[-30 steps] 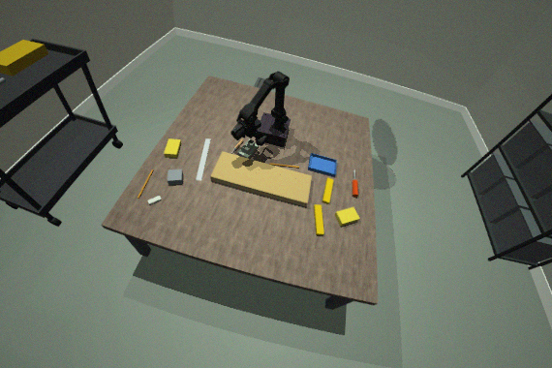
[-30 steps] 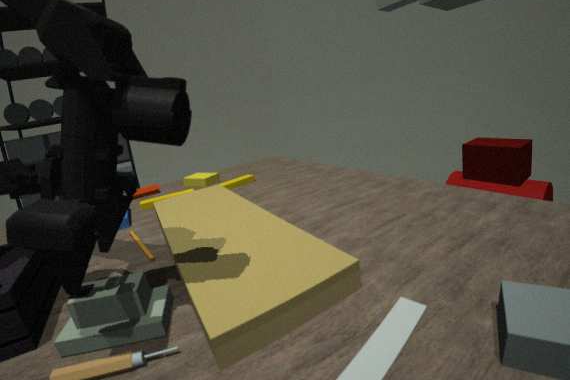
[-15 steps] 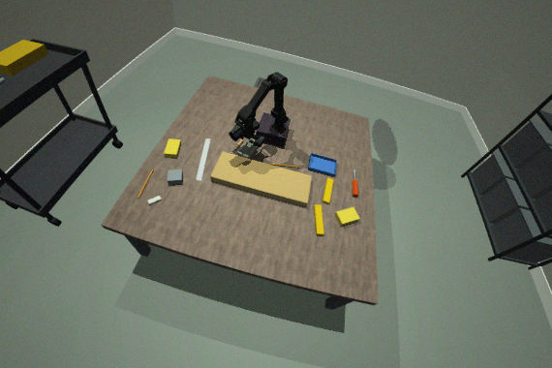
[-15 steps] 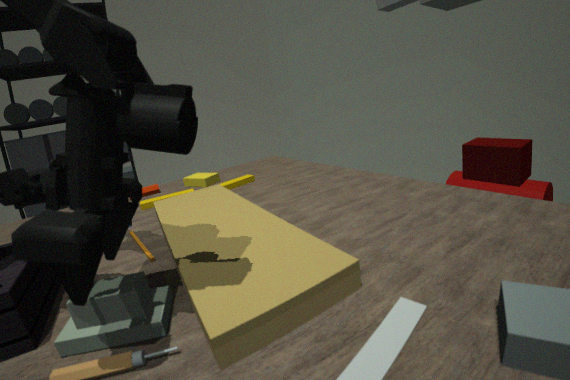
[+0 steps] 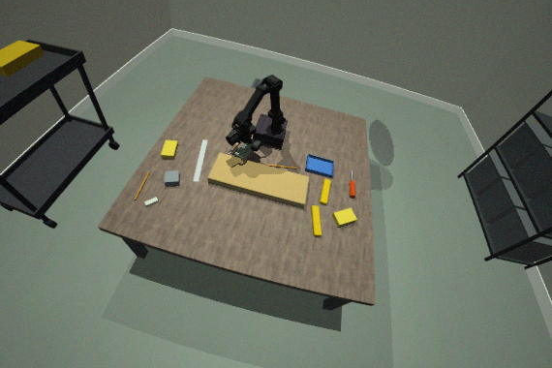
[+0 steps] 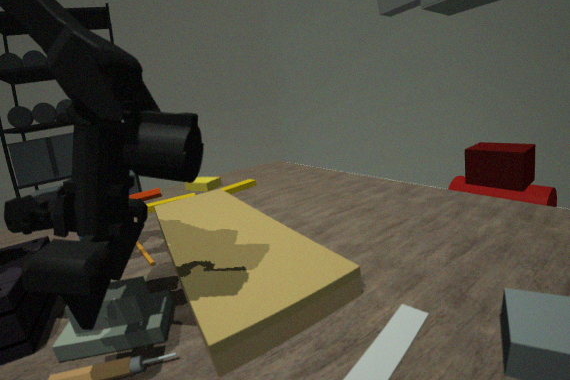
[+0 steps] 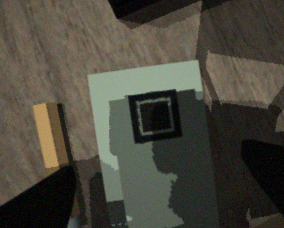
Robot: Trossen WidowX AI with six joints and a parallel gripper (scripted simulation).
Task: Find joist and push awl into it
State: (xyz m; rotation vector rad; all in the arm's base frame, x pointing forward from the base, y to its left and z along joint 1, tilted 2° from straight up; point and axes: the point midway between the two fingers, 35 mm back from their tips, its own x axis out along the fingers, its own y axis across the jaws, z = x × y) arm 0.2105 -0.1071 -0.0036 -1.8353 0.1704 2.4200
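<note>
My gripper tip is 10 mm past the grey stud finder. The rest, counted from my gripper tip: awl (20 mm ahead, 70 mm to the right, 40 mm below); then square light (20 mm behind, 10 mm above); then white ruler (180 mm ahead, 200 mm to the right, 40 mm below).
</note>
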